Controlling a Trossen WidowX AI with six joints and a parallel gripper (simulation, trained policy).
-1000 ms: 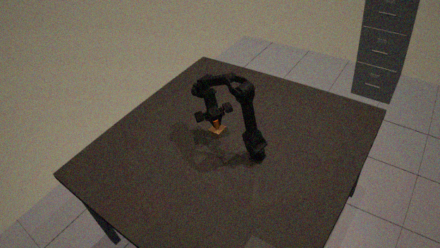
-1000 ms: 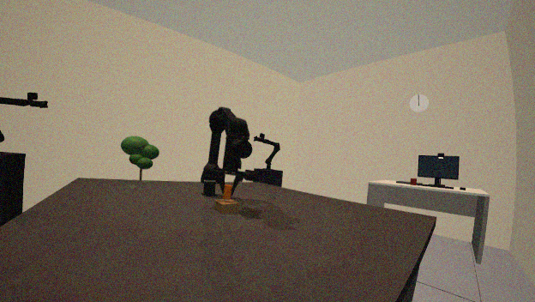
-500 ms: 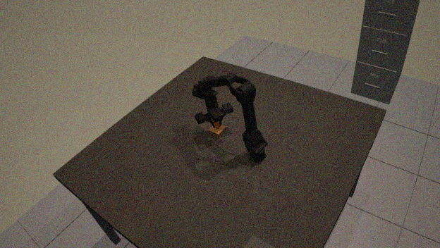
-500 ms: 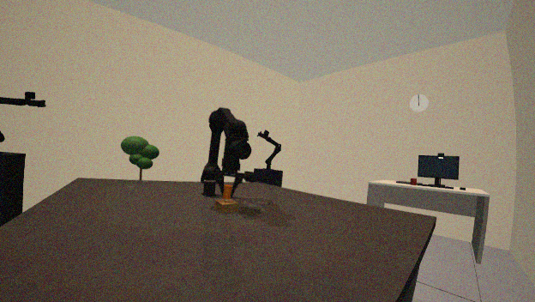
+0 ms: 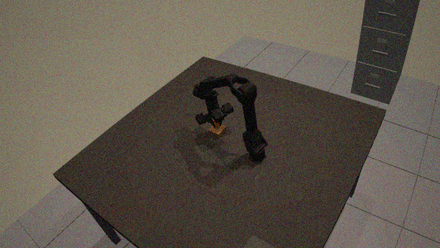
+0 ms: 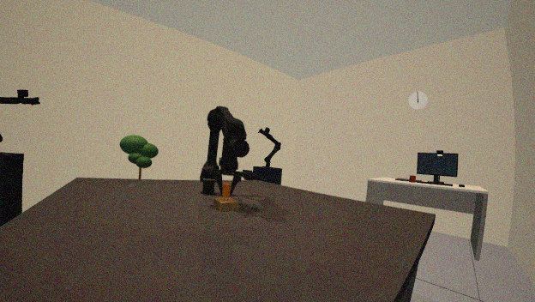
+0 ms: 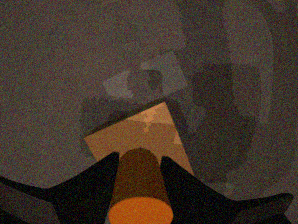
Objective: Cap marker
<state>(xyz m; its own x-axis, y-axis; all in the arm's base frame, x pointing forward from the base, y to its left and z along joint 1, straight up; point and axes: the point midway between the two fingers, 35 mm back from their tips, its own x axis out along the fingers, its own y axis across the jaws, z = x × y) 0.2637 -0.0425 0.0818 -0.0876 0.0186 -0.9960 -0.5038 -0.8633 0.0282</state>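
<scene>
The orange cap lies 1 cm ahead of my gripper tip and 2 cm above it. From my gripper tip the other things lie so: orange marker: 1 cm ahead, 2 cm above; tan holder block: 1 cm ahead, 3 cm below.
</scene>
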